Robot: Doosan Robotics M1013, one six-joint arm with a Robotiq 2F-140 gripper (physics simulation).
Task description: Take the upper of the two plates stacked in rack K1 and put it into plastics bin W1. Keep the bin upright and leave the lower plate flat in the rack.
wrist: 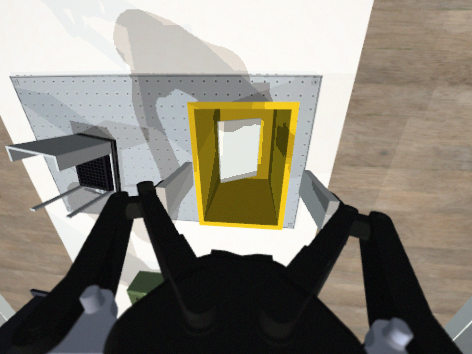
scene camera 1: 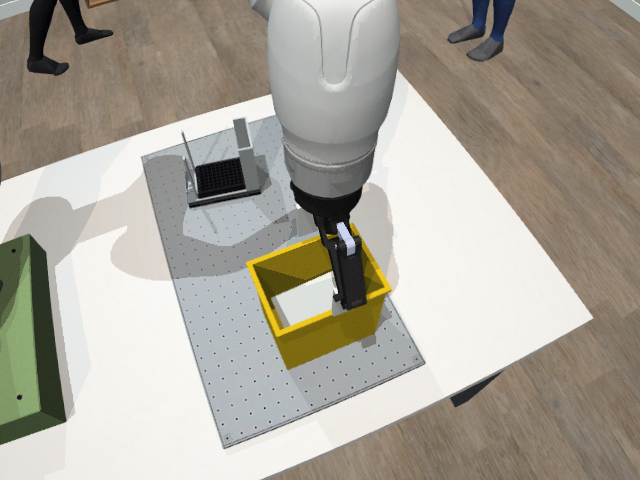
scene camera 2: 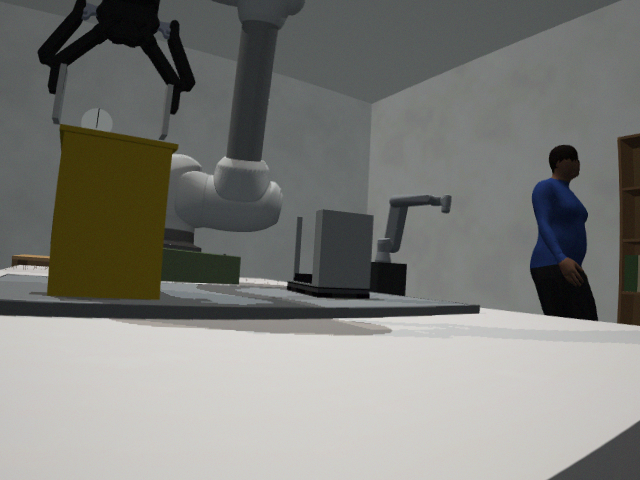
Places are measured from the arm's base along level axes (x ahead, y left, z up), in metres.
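Where they show: gripper, fingertip midpoint: [wrist: 245,177] [scene camera 1: 324,269] [scene camera 2: 110,129]; arm's base, link origin: [scene camera 2: 165,249].
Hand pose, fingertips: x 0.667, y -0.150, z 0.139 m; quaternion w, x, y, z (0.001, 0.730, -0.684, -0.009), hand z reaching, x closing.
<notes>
Things, the pixels of their centre, and the offset from my fingertips. Level surfaces: height alone.
- Yellow bin W1, body centre: [scene camera 2: 105,220] [scene camera 1: 318,301] [wrist: 243,156] dx -0.008, dy +0.007, dz -0.117 m
- white plate, body centre: [scene camera 1: 314,305] [wrist: 238,151] dx -0.010, dy +0.019, dz -0.155 m
- Rack K1, body centre: [scene camera 2: 327,255] [scene camera 1: 217,163] [wrist: 77,175] dx -0.112, dy +0.383, dz -0.136 m
- black gridded plate, body centre: [scene camera 1: 225,176] [wrist: 92,165] dx -0.102, dy +0.381, dz -0.180 m
- white table, surface height: dz -0.220 m
Yellow bin W1 [scene camera 1: 328,341] [scene camera 2: 108,217] [wrist: 242,202] stands upright on the perforated board. A white plate [scene camera 1: 305,299] [wrist: 240,145] lies inside, low in the bin, showing a plain face; the near wall partly hides it in scene camera 1, and its exact tilt is unclear. Rack K1 [scene camera 1: 251,170] [scene camera 2: 343,250] [wrist: 65,145] holds a black gridded plate [scene camera 1: 221,176] [wrist: 94,174] that lies flat between its uprights. My gripper [scene camera 1: 321,266] [scene camera 2: 110,129] [wrist: 245,177] is open and empty above the bin, its fingers wide apart around the level of the rim.
The grey perforated board [scene camera 1: 232,361] [scene camera 2: 248,311] [wrist: 105,90] carries bin and rack on the white table [scene camera 1: 465,289] [scene camera 2: 310,403]. A green block [scene camera 1: 20,335] [scene camera 2: 201,267] [wrist: 145,285] is on the table. People's legs [scene camera 1: 49,31] [scene camera 1: 488,25] show beyond the table.
</notes>
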